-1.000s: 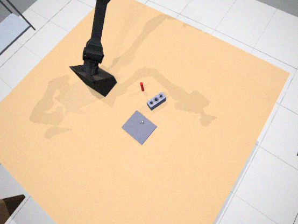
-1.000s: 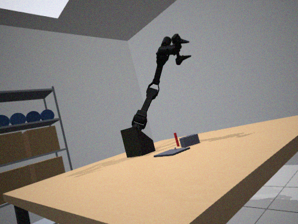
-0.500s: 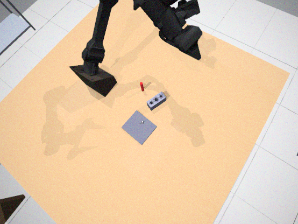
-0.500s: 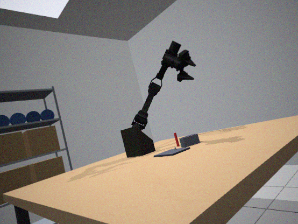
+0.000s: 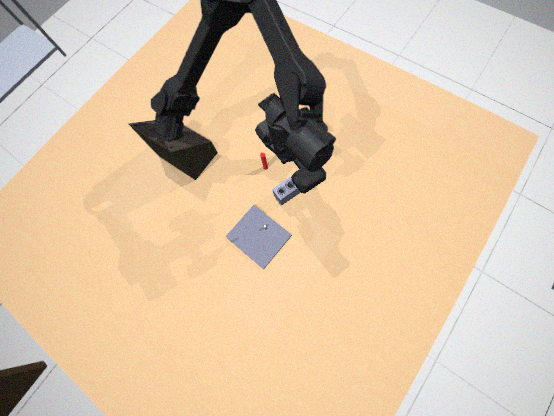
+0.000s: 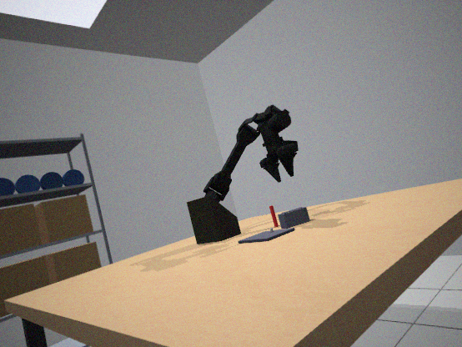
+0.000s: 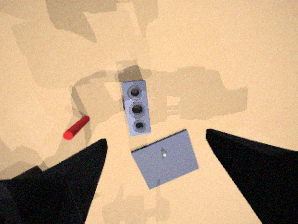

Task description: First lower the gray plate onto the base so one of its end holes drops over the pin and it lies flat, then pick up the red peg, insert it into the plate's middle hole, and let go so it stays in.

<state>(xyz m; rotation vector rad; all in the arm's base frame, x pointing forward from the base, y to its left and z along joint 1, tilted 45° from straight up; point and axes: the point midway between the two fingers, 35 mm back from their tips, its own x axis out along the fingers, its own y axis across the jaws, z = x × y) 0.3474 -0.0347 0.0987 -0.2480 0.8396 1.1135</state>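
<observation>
The gray plate lies 1 cm behind my gripper tip and 12 cm below it. The rest, counted from my gripper tip: blue-gray base: 3 cm behind, 14 cm to the right, 15 cm below; then red peg: 12 cm behind, 4 cm to the left, 12 cm below.
</observation>
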